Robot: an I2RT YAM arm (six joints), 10 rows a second.
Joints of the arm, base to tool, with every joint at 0 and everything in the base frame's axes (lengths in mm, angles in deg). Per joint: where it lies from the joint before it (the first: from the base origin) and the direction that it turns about. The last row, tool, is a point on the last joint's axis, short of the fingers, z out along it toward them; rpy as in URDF.
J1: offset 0 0 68 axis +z
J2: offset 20 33.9 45.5 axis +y
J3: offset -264 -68.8 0 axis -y
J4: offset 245 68.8 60 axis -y
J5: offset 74 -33.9 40.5 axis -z
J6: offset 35.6 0 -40.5 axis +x
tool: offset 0 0 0 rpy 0 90 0
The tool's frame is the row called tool.
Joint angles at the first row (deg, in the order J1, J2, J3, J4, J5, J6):
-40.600 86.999 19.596 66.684 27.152 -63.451
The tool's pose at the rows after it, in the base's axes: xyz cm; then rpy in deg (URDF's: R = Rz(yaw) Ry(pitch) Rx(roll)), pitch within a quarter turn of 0, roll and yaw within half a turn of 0:
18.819 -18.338 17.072 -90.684 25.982 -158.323
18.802 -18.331 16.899 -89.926 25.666 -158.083
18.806 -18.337 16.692 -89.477 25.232 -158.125
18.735 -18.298 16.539 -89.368 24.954 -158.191
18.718 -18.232 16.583 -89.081 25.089 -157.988
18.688 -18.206 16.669 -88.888 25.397 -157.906
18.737 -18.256 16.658 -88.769 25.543 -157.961
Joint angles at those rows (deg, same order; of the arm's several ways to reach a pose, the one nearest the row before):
-40.692 87.853 19.606 67.555 27.329 -63.699
-40.694 88.840 19.291 69.624 27.421 -64.369
-40.667 89.841 19.073 71.302 27.680 -65.015
-40.693 90.265 18.765 72.147 27.763 -65.346
-40.607 90.175 18.632 72.483 27.767 -65.346
-40.606 89.918 18.589 72.465 27.772 -65.128
-40.607 90.191 18.721 72.727 27.880 -65.040

